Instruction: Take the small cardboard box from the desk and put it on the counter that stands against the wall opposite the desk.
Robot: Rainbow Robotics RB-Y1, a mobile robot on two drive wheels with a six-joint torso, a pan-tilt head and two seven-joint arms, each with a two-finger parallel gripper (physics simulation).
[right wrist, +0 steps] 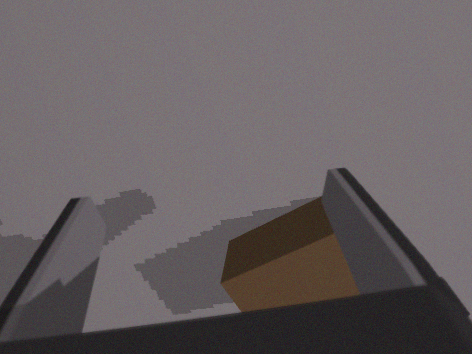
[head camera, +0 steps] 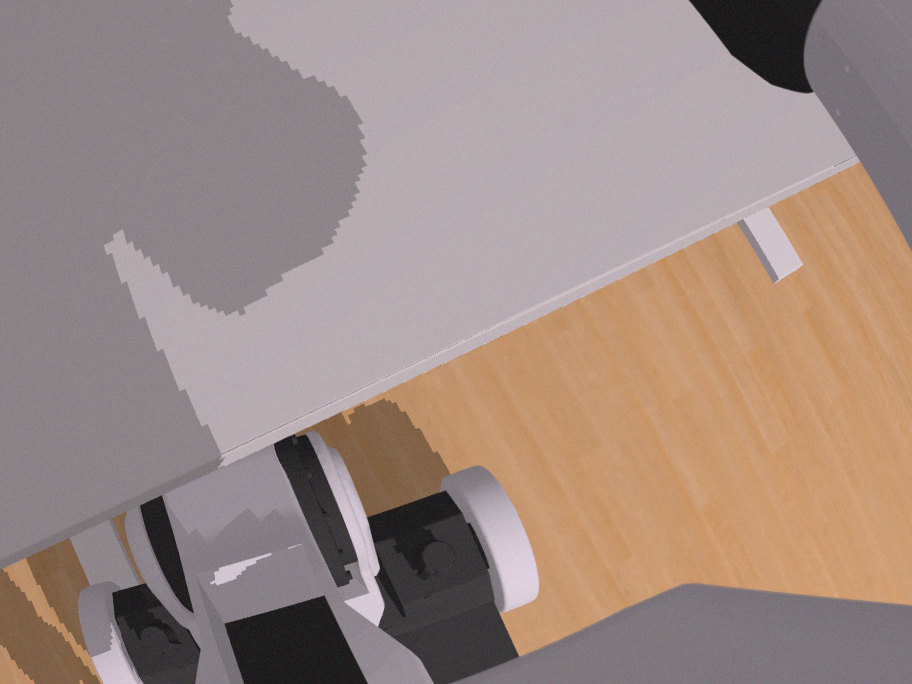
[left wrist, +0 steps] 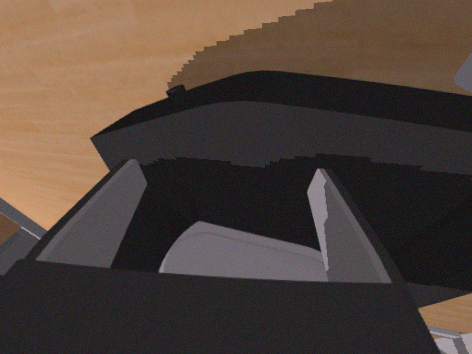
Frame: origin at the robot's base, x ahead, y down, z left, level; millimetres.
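Seen in the pictures: left gripper, fingertip midpoint: (left wrist: 226,175); right gripper, fingertip midpoint: (right wrist: 213,198).
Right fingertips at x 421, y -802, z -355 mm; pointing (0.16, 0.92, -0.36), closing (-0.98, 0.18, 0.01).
A point is followed by its place in that frame.
The small brown cardboard box (right wrist: 287,267) {x 388, y -770, z -293 mm} shows in the right wrist view at the lower right, partly hidden by one finger and the gripper body. My right gripper (right wrist: 213,198) {x 421, y -802, z -355 mm} is open above the desk, its fingers wide apart, with the box at the side of its right-hand finger in that view. Whether they touch I cannot tell. The light grey desk (head camera: 515,184) {x 158, y -720, z -223 mm} (right wrist: 225,100) {x 422, y -720, z -391 mm} fills the upper part of the head view; the box does not show there. My left gripper (left wrist: 226,175) {x -312, y -263, z 216 mm} is open and empty, over the robot's own dark base. The counter does not show.
In the head view the desk's front edge runs slantwise, with a desk leg (head camera: 773,246) below it at the right. The wooden floor (head camera: 663,404) {x 88, y 0, z -616 mm} (left wrist: 65,75) {x -783, y 0, z 180 mm} lies beyond the edge. The robot's base and a wheel (head camera: 500,544) are close to the desk edge. Part of the right arm (head camera: 876,95) {x 23, y -1013, z -198 mm} shows at the upper right.
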